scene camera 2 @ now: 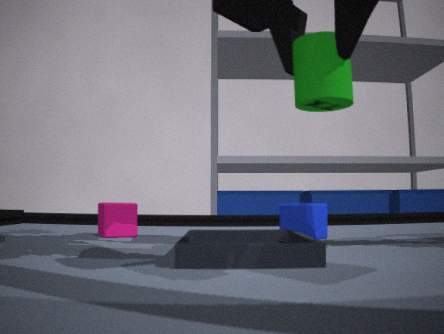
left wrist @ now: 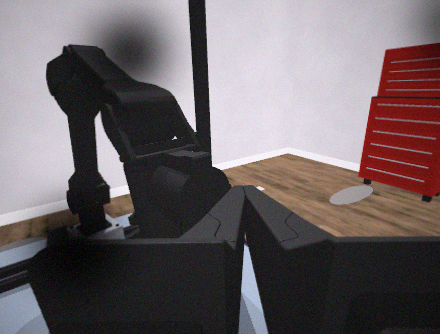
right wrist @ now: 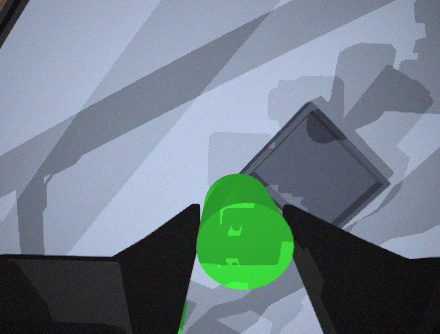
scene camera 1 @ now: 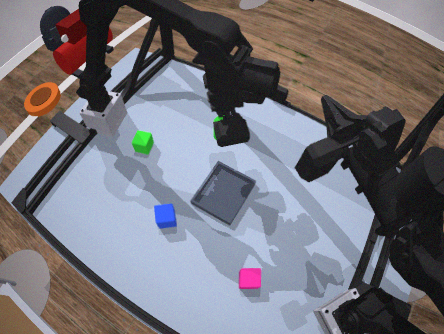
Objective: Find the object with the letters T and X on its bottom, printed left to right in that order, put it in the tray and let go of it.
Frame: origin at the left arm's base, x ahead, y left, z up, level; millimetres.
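Seen in the pictures: left gripper, fingertip midpoint: [left wrist: 242, 194] [scene camera 1: 323, 96]; right gripper, fingertip midpoint: [scene camera 2: 316, 66] [right wrist: 241, 212]; left arm's base at its link origin: [scene camera 1: 348, 316]; right arm's base at its link origin: [left wrist: 94, 226] [scene camera 1: 99, 102].
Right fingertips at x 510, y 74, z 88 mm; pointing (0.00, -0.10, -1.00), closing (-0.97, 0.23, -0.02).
Observation:
Offsets run from my right fingertips to a thing's top centre. "pt": to the spot under its first point.
A green cylinder @(dz +21, dx +2, dy +7 mm) [scene camera 1: 217, 128] [scene camera 2: 322, 75] [right wrist: 242, 240] is held nearly upright, high above the table, by my right gripper [scene camera 1: 231, 131] [scene camera 2: 317, 66] [right wrist: 241, 212]. Dark marks show on its underside in scene camera 2, too slanted to read. The dark grey tray @(dz -129, dx -87, dy +41 mm) [scene camera 1: 225, 195] [scene camera 2: 250, 256] [right wrist: 320, 170] holds no object; in the right wrist view the cylinder overlaps its near corner. A green block @(dz -102, dx +132, dy +188 mm) [scene camera 1: 142, 142], a blue block @(dz -102, dx -96, dy +198 mm) [scene camera 1: 165, 215] [scene camera 2: 303, 220] and a pink block @(dz -102, dx -314, dy +80 mm) [scene camera 1: 250, 278] [scene camera 2: 117, 220] rest on the table, bottoms hidden. My left gripper [left wrist: 242, 194] is shut and empty.
A black frame [scene camera 1: 95, 282] edges the table. The left arm [scene camera 1: 395, 185] stands over the right side in scene camera 1. A green edge @(pt dz -120, dx +102, dy +183 mm) [right wrist: 183, 317] shows beside a finger in the right wrist view. A shelf unit [scene camera 2: 214, 125] stands beyond the table.

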